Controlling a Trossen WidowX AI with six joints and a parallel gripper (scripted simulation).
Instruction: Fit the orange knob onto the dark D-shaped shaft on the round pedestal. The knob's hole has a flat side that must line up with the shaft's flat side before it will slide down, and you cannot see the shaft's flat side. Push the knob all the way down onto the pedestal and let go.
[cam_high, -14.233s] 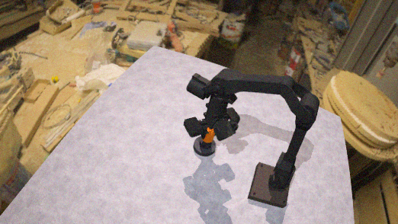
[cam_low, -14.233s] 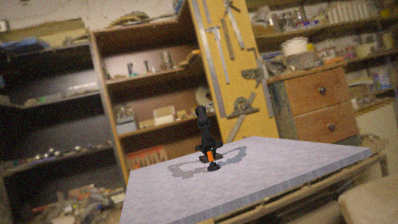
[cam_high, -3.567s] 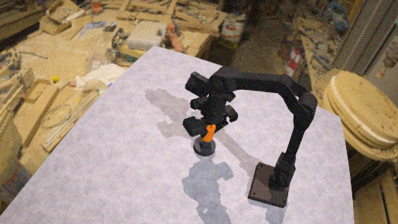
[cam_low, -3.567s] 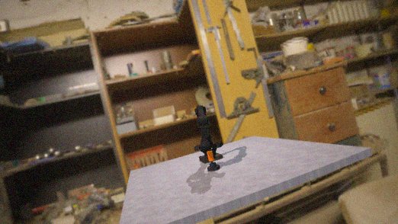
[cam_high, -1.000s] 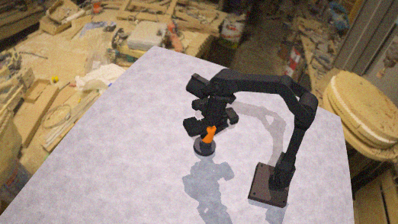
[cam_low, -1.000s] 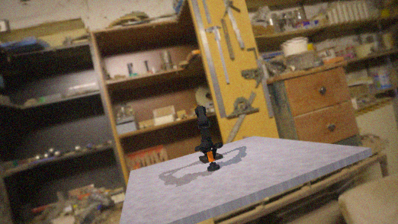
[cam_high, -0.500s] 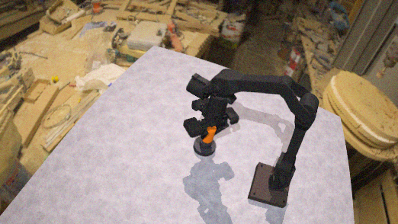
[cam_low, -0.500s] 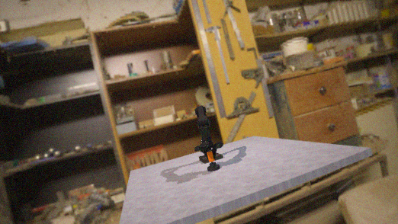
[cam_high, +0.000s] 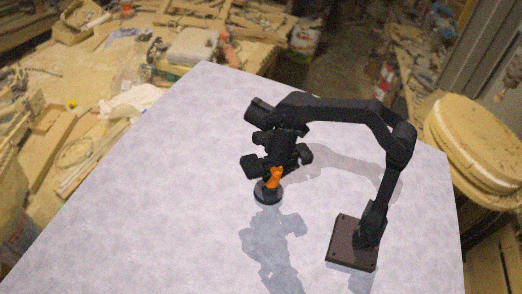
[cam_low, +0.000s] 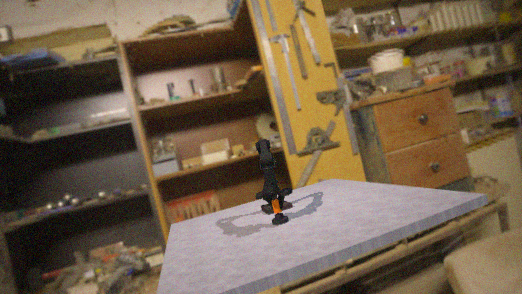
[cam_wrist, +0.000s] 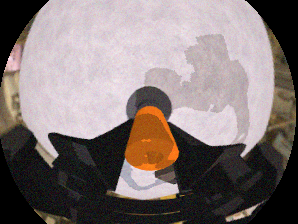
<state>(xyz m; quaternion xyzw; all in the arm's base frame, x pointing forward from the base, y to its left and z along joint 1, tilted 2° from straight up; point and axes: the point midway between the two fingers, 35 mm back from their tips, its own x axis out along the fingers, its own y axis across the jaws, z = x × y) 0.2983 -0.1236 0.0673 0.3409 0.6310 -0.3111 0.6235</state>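
My gripper tip is 30 mm above the round dark pedestal. From my gripper tip the other things lie so: orange knob: 20 mm above.
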